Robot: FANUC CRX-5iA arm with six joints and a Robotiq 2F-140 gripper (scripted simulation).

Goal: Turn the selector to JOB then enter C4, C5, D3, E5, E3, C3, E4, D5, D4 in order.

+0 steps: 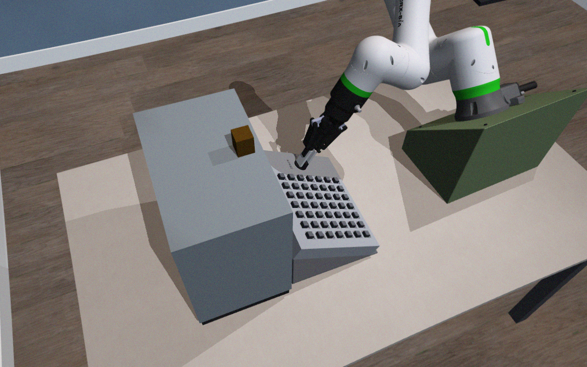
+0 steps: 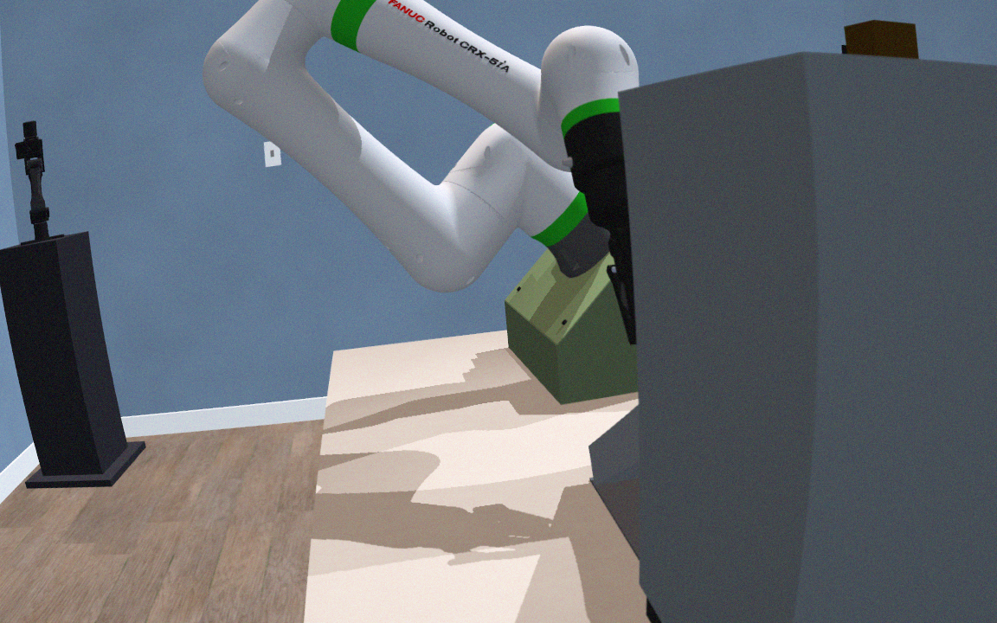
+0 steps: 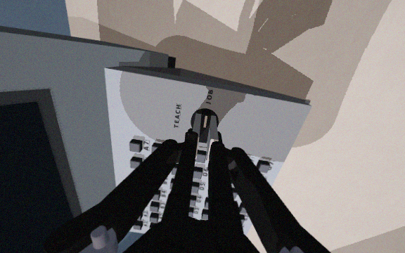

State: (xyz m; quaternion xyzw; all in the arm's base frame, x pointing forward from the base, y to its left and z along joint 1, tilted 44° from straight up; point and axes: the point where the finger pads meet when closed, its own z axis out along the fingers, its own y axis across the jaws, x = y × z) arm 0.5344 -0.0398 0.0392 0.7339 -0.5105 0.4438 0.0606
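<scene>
Now: the selector knob 1 cm ahead of my hand, 1 cm to the right of it and 2 cm below it. Round my hand: C5 key 4 cm ahead, 13 cm to the left, 1 cm below.
</scene>
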